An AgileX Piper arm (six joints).
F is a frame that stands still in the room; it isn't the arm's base.
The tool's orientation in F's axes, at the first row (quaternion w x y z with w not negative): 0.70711 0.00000 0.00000 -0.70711
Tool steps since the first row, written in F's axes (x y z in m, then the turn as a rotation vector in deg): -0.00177 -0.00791 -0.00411 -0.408 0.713 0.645; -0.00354 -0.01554 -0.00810 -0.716 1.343 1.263; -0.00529 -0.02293 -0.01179 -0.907 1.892 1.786; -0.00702 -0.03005 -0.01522 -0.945 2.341 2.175; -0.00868 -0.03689 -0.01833 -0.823 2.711 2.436; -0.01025 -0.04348 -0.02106 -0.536 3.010 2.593; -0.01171 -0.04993 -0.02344 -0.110 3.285 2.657; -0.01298 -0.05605 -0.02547 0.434 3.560 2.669; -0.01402 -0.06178 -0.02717 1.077 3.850 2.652; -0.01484 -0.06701 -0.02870 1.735 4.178 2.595; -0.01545 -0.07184 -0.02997 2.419 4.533 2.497; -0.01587 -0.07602 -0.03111 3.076 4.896 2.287; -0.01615 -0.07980 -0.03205 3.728 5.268 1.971
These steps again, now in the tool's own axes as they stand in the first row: 0.00791 -0.00177 -0.00411 -0.713 -0.408 0.645; 0.01554 -0.00354 -0.00810 -1.343 -0.716 1.263; 0.02293 -0.00529 -0.01179 -1.892 -0.907 1.786; 0.03005 -0.00702 -0.01522 -2.341 -0.945 2.175; 0.03689 -0.00868 -0.01833 -2.711 -0.823 2.436; 0.04348 -0.01025 -0.02106 -3.010 -0.536 2.593; 0.04993 -0.01171 -0.02344 -3.285 -0.110 2.657; 0.05605 -0.01298 -0.02547 -3.560 0.434 2.669; 0.06178 -0.01402 -0.02717 -3.850 1.077 2.652; 0.06701 -0.01484 -0.02870 -4.178 1.735 2.595; 0.07184 -0.01545 -0.02997 -4.533 2.419 2.497; 0.07602 -0.01587 -0.03111 -4.896 3.076 2.287; 0.07980 -0.01615 -0.03205 -5.268 3.728 1.971
